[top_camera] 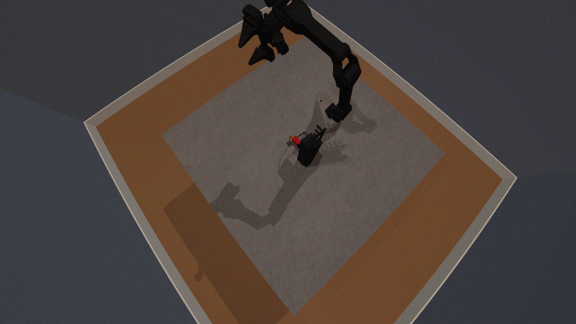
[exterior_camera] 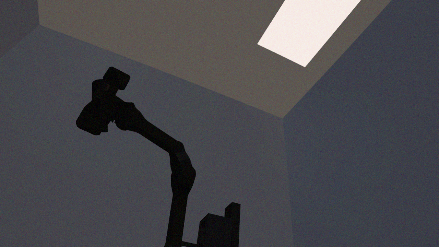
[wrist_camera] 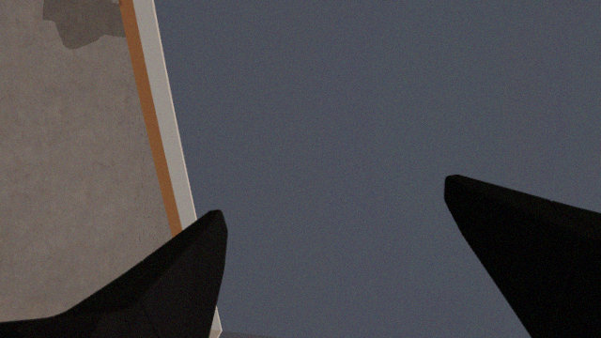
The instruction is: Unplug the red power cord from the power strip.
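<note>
Right now the red plug is 380 mm below my gripper tip, 250 mm to the left of it and 40 mm behind it.
</note>
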